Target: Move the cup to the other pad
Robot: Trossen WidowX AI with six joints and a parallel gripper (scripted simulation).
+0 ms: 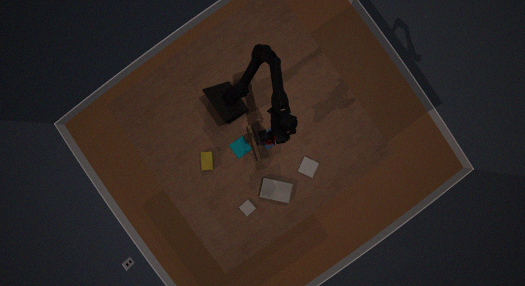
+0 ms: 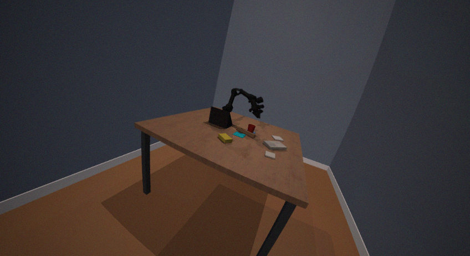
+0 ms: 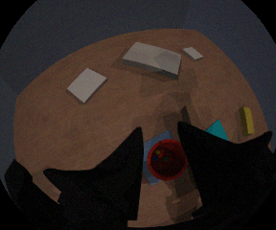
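Right now my gripper tip is 130 mm above the red cup, 40 mm past it and 20 mm to the left of it. Round my gripper tip: thin wooden stick: 160 mm below, 110 mm to the right, 70 mm behind; blue marble: 150 mm below, 40 mm behind, 10 mm to the right; blue pad: 170 mm below, 40 mm behind, 20 mm to the right.
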